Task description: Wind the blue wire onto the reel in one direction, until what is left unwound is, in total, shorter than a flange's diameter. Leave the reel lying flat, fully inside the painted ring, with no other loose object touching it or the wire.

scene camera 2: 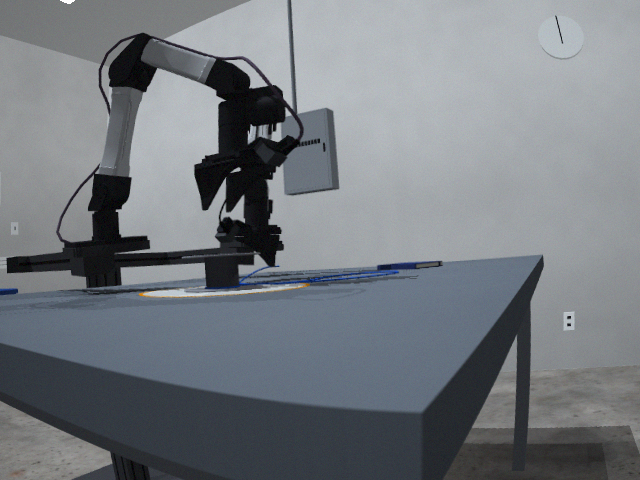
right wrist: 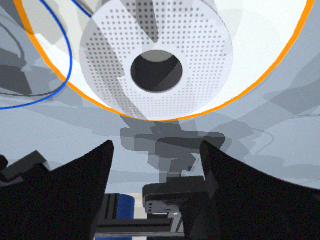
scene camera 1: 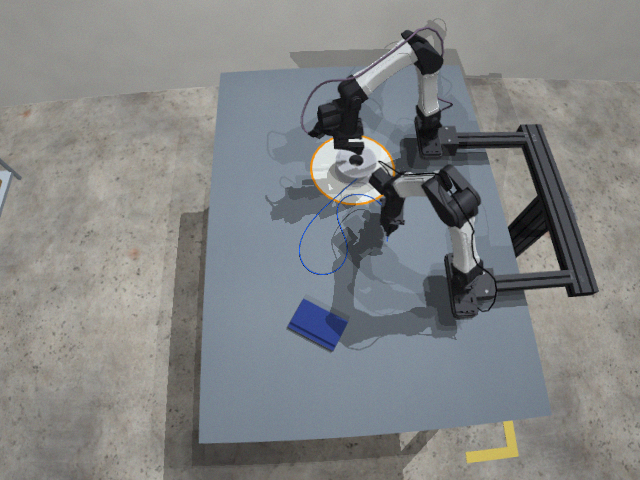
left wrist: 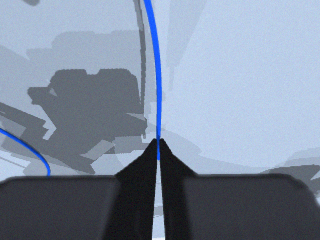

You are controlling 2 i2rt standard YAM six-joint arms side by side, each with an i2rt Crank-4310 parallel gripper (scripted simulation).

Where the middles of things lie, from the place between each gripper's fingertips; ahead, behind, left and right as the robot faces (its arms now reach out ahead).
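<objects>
Right hand [scene camera 2: 217,211]: 12 cm above the perforated reel [right wrist: 109,48]. The blue book [scene camera 1: 321,326] is 58 cm to the left of my right hand, 18 cm ahead of it and 15 cm below it.
Left hand [scene camera 2: 272,267]: 29 cm to the left of the perforated reel, 8 cm short of it and 1 cm above it. The blue book is 29 cm to the left of my left hand, 26 cm ahead of it and 3 cm below it.
</objects>
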